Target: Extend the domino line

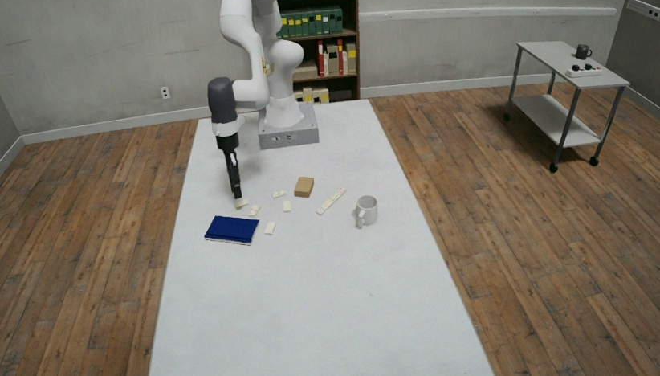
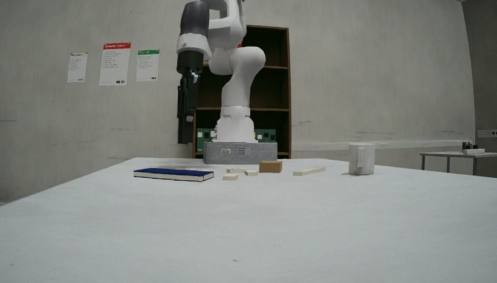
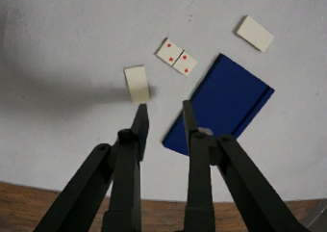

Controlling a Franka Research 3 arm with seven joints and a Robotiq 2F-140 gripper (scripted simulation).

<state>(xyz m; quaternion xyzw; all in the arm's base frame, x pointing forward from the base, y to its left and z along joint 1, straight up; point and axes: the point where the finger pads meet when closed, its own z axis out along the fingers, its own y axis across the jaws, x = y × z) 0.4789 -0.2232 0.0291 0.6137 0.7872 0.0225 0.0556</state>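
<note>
My gripper is now 110 mm above the domino and 30 mm past it. From my hand the other things lie so: blue book: 110 mm below, 100 mm ahead, 40 mm to the right; then white mug: 440 mm to the left, 160 mm ahead, 80 mm below; then brown block: 250 mm to the left, 100 mm below, 60 mm behind.
</note>
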